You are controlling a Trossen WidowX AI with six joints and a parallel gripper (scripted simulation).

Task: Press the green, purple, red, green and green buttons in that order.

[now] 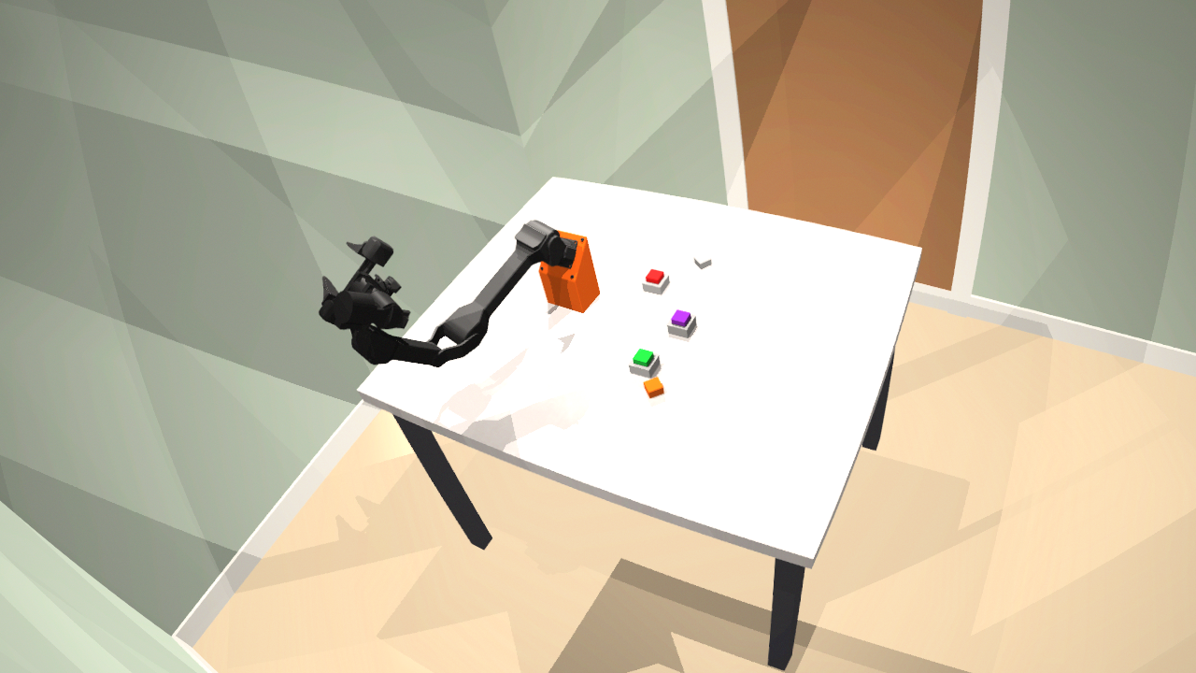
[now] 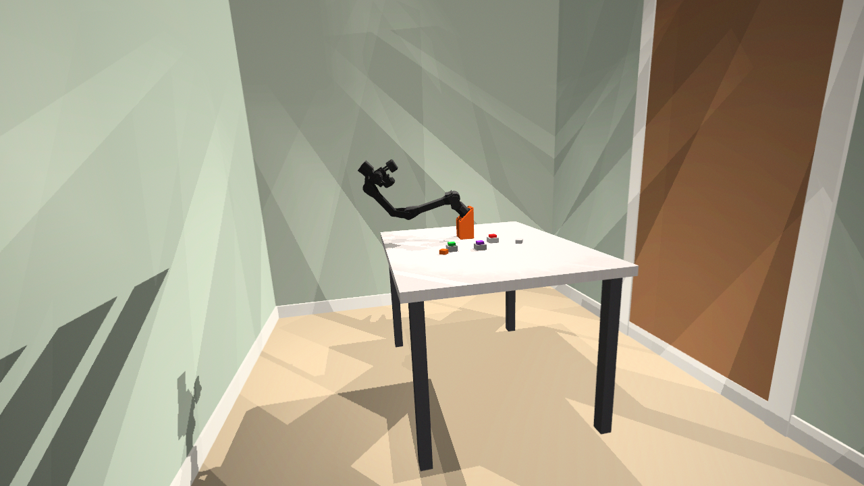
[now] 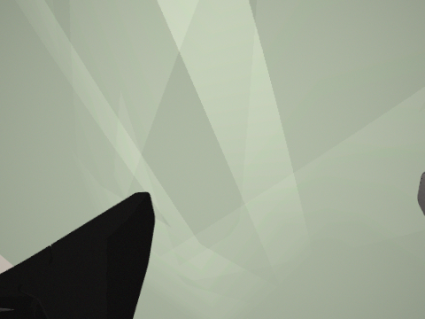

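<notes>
Now: gripper tip 49 cm short of the green button, 27 cm to the right of it and 36 cm above it. Also, from my gripper tip: purple button: 51 cm ahead, 41 cm to the left, 36 cm below; small orange block: 54 cm ahead, 22 cm to the left, 38 cm below; red button: 39 cm ahead, 51 cm to the left, 36 cm below.
</notes>
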